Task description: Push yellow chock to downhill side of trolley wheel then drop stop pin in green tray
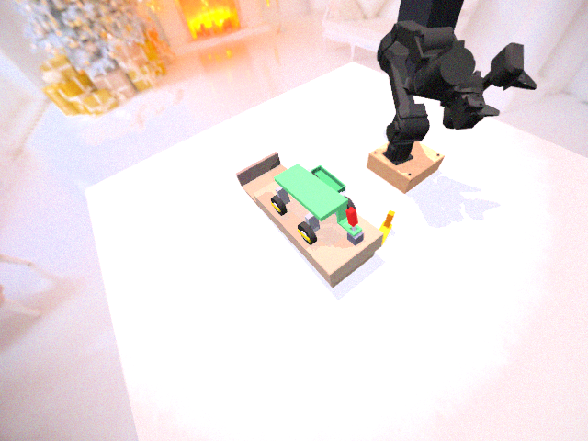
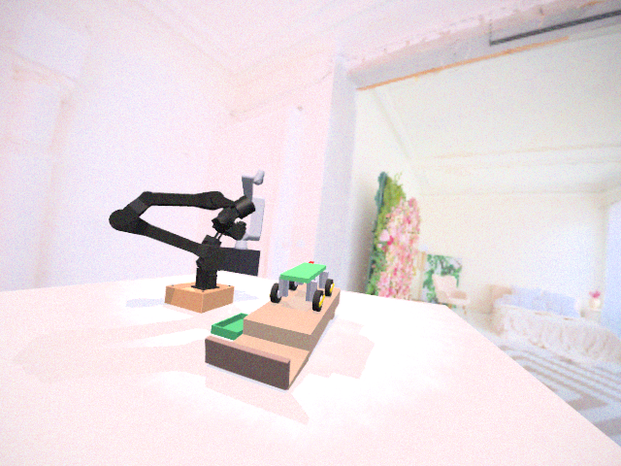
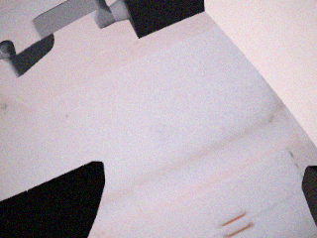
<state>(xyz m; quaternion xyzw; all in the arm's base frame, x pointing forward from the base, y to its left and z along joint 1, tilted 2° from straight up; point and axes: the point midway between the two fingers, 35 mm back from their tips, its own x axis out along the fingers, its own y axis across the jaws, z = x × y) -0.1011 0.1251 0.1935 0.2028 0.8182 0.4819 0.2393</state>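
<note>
Now: the yellow chock 30 cm ahead of my gripper tip, 22 cm below it and 3 cm to the left of it. Round my gripper tip: red-headed stop pin 41 cm ahead, 11 cm below, 4 cm to the left; end wall 50 cm ahead, 34 cm to the right, 21 cm below; trolley 45 cm ahead, 13 cm below, 7 cm to the right.
</note>
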